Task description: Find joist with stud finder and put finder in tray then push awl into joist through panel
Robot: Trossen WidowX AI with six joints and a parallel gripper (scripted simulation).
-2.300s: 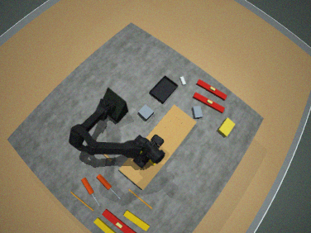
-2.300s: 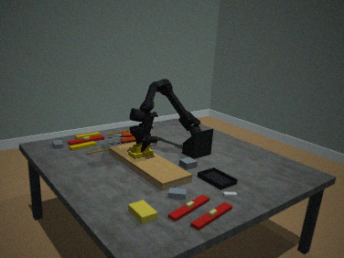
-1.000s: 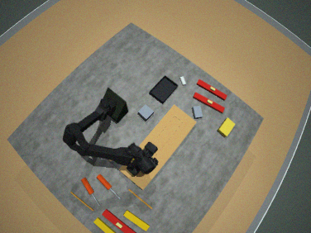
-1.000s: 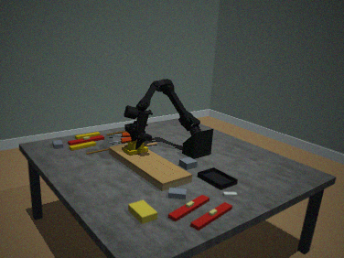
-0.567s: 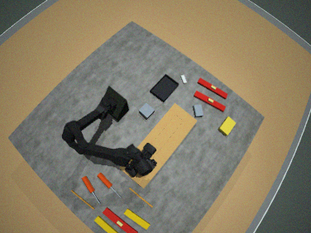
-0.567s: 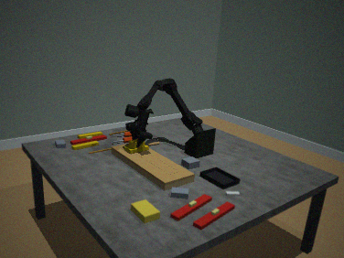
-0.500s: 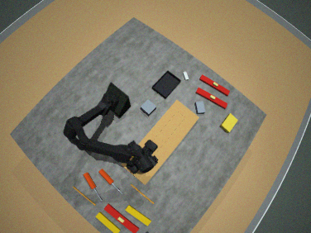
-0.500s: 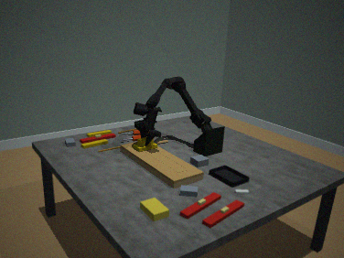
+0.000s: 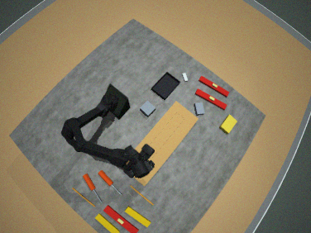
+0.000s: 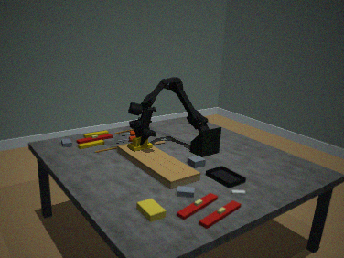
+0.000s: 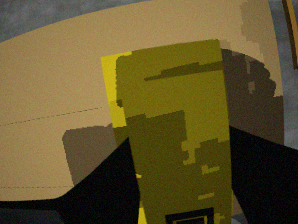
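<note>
Now: gripper tip 14 cm past the black tray, 51 cm to the right of it and 5 cm above it. Also, from my gripper tip: yellow block: 35 cm ahead, 50 cm to the left, 5 cm below; awl: 17 cm behind, 6 cm to the right, 6 cm below; yellow stud finder: 2 cm behind, 2 cm above.
</note>
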